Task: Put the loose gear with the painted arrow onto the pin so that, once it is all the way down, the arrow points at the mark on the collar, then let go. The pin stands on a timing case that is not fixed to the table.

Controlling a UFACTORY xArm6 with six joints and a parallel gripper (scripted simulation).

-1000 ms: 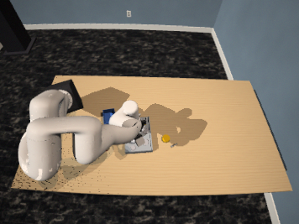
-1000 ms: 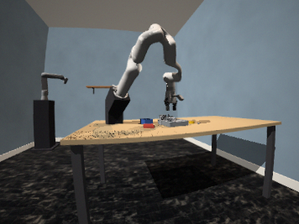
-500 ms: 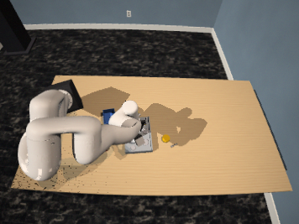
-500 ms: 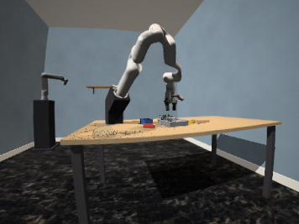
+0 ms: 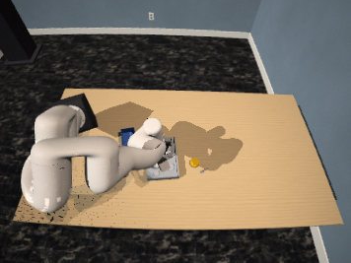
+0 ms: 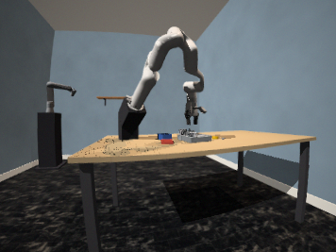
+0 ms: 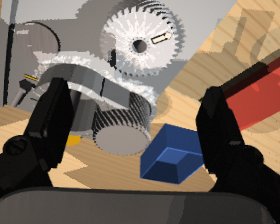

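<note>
Right now the grey toothed gear is 8 cm below my hand. From my hand the other things lie so: red block: 20 cm behind, 1 cm to the left, 13 cm below; blue block: 16 cm behind, 18 cm to the left, 12 cm below; grey screw: 25 cm ahead, 5 cm to the right, 13 cm below.
</note>
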